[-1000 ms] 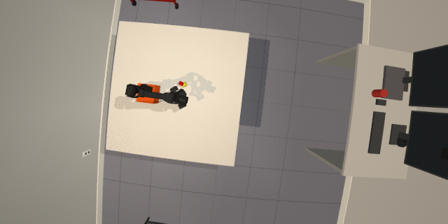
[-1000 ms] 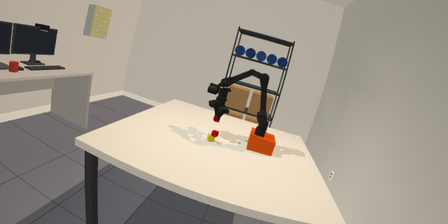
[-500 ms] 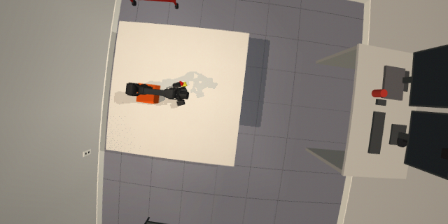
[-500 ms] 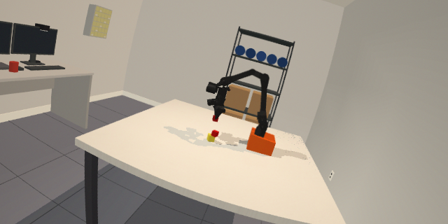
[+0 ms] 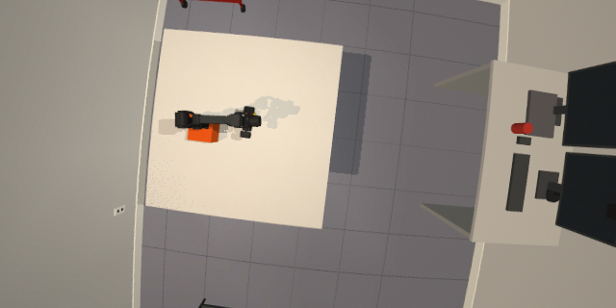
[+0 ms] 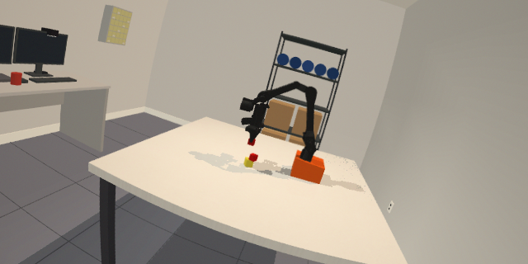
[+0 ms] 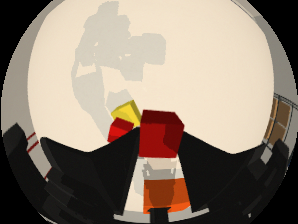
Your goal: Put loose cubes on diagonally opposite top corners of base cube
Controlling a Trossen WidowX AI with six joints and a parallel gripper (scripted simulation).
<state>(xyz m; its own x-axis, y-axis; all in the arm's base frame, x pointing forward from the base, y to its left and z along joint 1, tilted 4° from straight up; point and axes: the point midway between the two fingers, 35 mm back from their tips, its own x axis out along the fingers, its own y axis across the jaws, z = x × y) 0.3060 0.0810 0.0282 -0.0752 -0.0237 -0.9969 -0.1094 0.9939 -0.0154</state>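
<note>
My gripper tip is now 3 cm past the yellow base cube, 5 cm to the right of it and 10 cm above it. From my gripper tip the other things lie so: red cube (right at my gripper tip).
</note>
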